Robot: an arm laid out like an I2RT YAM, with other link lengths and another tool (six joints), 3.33 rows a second.
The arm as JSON. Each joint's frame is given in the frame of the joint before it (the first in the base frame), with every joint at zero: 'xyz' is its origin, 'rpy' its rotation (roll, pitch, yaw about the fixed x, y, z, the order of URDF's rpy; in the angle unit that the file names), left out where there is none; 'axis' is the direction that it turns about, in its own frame. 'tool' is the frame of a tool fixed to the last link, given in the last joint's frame.
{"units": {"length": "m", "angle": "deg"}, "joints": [
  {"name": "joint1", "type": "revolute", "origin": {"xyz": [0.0, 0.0, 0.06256]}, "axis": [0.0, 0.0, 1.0]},
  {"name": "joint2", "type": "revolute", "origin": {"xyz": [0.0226, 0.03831, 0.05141]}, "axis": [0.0, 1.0, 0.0]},
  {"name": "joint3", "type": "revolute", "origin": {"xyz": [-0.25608, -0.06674, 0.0]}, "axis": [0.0, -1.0, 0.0]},
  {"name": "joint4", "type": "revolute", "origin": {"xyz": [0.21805, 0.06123, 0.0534]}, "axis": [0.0, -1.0, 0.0]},
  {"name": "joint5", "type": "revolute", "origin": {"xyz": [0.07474, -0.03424, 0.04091]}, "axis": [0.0, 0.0, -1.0]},
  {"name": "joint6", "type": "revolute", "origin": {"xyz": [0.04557, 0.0, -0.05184]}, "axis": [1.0, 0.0, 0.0]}
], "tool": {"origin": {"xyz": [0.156, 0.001, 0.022], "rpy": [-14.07, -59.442, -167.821]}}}
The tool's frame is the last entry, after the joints.
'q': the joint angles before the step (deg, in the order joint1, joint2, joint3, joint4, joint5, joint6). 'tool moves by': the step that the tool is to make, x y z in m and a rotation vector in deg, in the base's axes. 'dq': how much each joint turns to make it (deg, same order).
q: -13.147 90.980 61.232 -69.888 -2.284 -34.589
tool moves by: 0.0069 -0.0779 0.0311 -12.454 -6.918 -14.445
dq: -9.911 -6.041 3.173 1.017 9.267 5.324
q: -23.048 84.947 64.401 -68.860 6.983 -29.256
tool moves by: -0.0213 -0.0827 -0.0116 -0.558 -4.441 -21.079
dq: -20.120 3.325 -0.177 7.393 -1.902 1.060
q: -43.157 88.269 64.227 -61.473 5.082 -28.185
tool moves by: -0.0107 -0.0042 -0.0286 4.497 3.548 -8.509
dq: -2.271 6.893 0.014 0.671 -0.591 6.275
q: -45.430 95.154 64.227 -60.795 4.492 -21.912
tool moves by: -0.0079 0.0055 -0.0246 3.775 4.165 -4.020
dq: -0.084 6.031 -0.008 0.114 0.000 3.960
